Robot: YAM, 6 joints.
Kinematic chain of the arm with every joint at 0, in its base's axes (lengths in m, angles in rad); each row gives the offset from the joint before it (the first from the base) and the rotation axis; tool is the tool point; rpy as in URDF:
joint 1: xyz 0 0 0.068 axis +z
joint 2: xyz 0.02 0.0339 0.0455 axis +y
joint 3: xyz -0.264 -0.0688 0 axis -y
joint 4: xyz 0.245 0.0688 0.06 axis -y
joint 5: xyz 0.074 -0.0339 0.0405 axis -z
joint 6: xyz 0.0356 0 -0.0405 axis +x
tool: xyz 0 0 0 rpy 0 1.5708 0
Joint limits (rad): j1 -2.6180..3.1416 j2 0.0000..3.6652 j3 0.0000..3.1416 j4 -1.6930..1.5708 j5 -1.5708..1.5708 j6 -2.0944..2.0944
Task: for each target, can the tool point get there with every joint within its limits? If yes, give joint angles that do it. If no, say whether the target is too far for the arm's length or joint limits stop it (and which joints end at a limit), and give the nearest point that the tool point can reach.
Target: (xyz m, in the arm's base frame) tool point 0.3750 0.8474 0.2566
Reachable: no: too far | nearest point 0.2583 0.5836 0.2111 | short by 0.292 m
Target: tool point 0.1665 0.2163 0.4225
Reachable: yes | joints 0.9233 1.2920 1.4868 -0.6800 0.0654 0.4727
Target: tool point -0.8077 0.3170 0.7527
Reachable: no: too far | nearest point -0.4838 0.1899 0.4903 | short by 0.436 m
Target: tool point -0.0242 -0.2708 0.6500
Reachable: yes | joints -1.5383 1.9664 2.6785 0.8377 1.1849 -1.1041
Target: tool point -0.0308 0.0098 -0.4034
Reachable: no: joint limits stop it (at a limit: joint 2) | nearest point -0.0680 0.0216 -0.3339 | short by 0.080 m
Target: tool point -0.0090 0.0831 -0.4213
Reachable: no: joint limits stop it (at a limit: joint 2) | nearest point -0.0120 0.1108 -0.3533 | short by 0.073 m
